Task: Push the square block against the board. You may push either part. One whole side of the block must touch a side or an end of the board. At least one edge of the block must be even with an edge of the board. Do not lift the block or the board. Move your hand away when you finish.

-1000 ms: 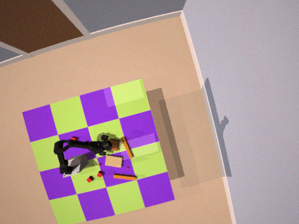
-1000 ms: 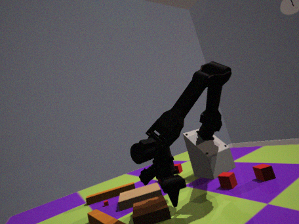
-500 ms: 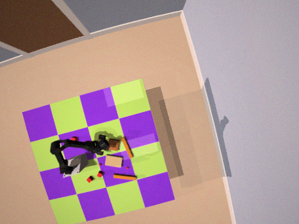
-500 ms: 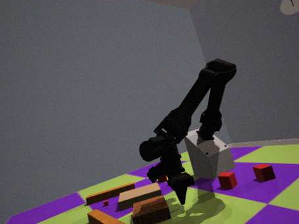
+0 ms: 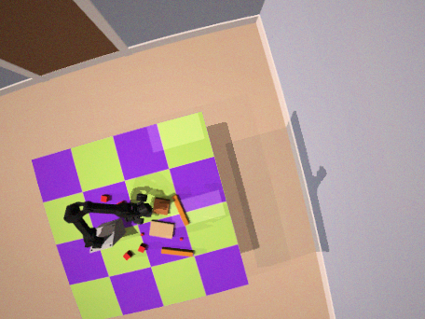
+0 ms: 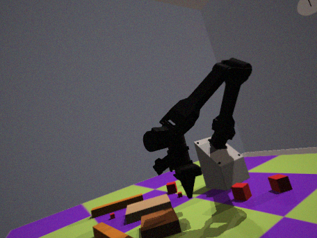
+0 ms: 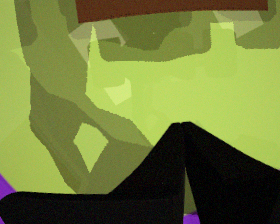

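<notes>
My gripper tip is 10 cm short of the brown square block, 4 cm to the left of it and 4 cm above it. From my gripper tip the other things lie so: tan block 8 cm ahead, 20 cm to the right, 4 cm below.
</notes>
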